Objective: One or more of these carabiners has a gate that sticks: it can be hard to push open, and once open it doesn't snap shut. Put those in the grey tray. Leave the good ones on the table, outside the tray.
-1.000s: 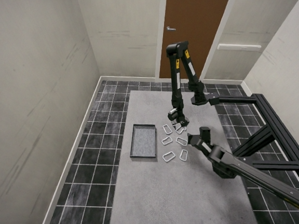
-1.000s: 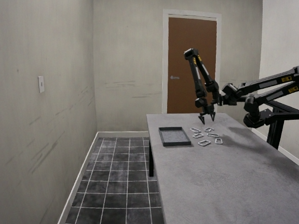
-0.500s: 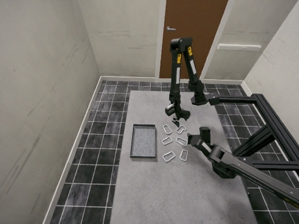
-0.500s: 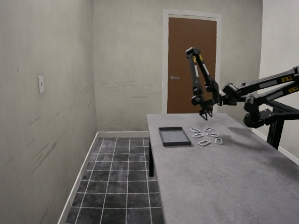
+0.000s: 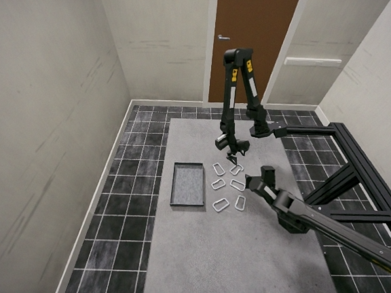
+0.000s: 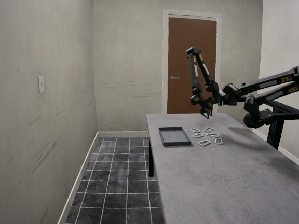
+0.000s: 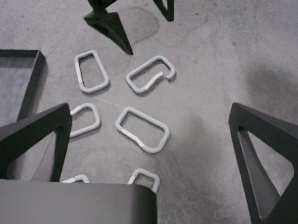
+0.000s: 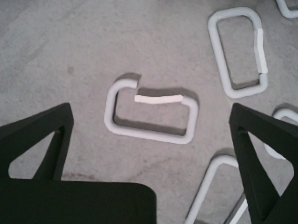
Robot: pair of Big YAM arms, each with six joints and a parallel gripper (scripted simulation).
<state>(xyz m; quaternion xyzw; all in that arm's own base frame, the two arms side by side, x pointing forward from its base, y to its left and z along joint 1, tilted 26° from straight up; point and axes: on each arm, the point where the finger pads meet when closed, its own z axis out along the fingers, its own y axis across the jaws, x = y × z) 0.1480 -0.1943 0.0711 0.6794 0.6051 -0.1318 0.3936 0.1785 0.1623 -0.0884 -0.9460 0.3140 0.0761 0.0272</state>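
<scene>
My right gripper is now 340 mm short of the grey tray, 100 mm to the right of it and 120 mm above it.
</scene>
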